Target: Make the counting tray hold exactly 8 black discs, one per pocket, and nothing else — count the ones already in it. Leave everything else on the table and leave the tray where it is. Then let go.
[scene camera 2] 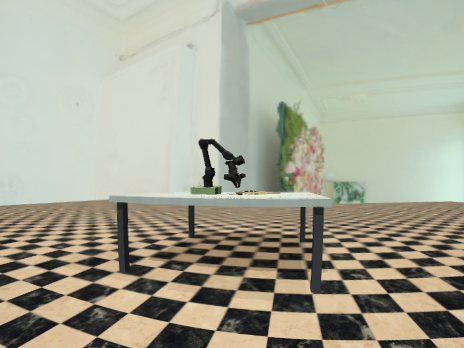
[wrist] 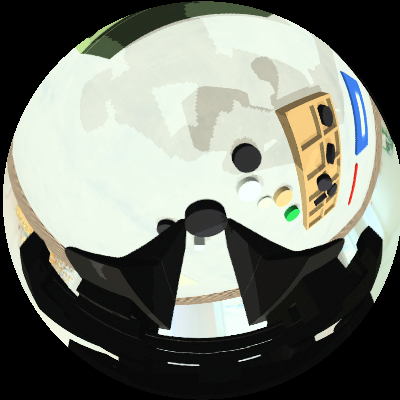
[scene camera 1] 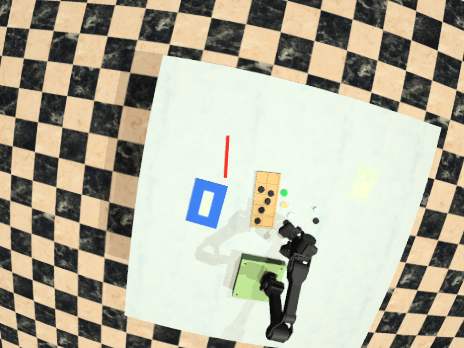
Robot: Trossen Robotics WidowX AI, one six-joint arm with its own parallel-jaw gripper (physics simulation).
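My gripper is shut on a black disc, holding it between the fingertips above the table. The tan counting tray lies beyond the gripper, with several black discs in its pockets and other pockets empty. One loose black disc lies on the table between gripper and tray; the arm hides it in scene camera 1. Another loose black disc lies on the other side, partly behind a finger in the wrist view.
Beside the tray lie a green disc, a tan disc and a white disc. A small grey cube, blue frame, red stick and pale yellow pad lie farther off.
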